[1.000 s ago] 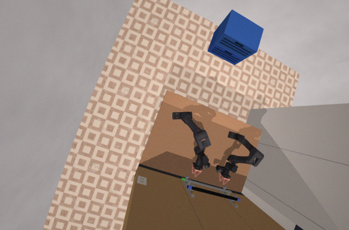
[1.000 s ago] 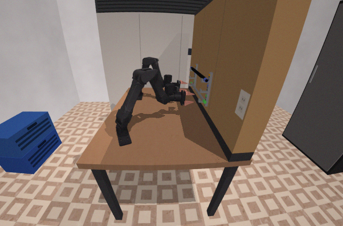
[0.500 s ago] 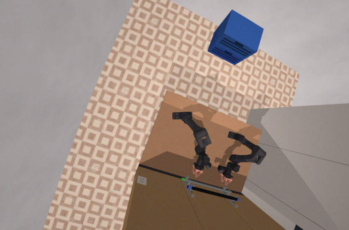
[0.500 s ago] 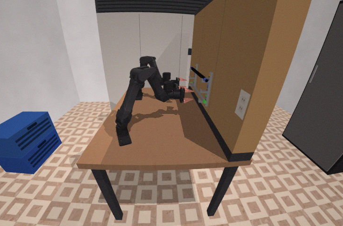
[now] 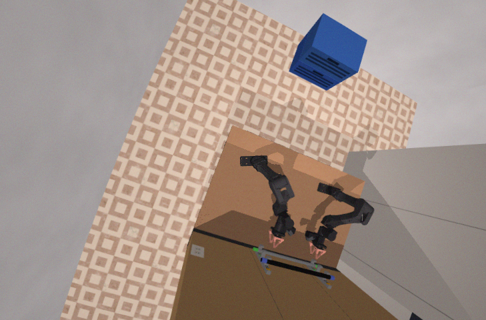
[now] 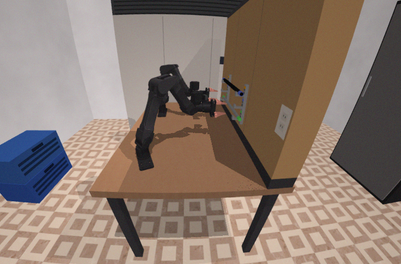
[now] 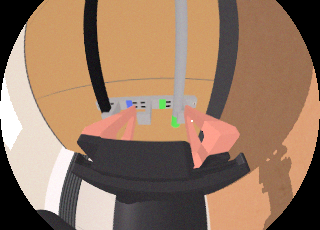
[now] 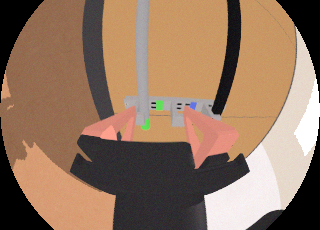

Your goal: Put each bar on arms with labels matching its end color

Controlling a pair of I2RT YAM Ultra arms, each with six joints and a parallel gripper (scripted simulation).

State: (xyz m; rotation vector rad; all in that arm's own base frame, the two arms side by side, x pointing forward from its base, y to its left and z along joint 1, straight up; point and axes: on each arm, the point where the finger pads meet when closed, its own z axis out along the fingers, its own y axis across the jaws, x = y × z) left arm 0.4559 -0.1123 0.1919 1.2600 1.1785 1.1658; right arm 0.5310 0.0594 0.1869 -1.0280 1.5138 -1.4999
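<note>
Now: right hand 160 mm to the right of the black bar, 120 mm below it and 60 mm short of it. The rest, counted from my right hand: brown wall panel: 240 mm above, 170 mm ahead, 110 mm to the left; then black baseboard: 160 mm below, 110 mm to the left, 110 mm ahead.
Right now the black bar is 15 cm to the right of my left hand, 12 cm above it and 7 cm ahead of it. From my left hand the other things lie so: brown wall panel: 23 cm above, 20 cm to the right, 18 cm ahead; then black baseboard: 20 cm to the right, 16 cm below, 12 cm ahead.
</note>
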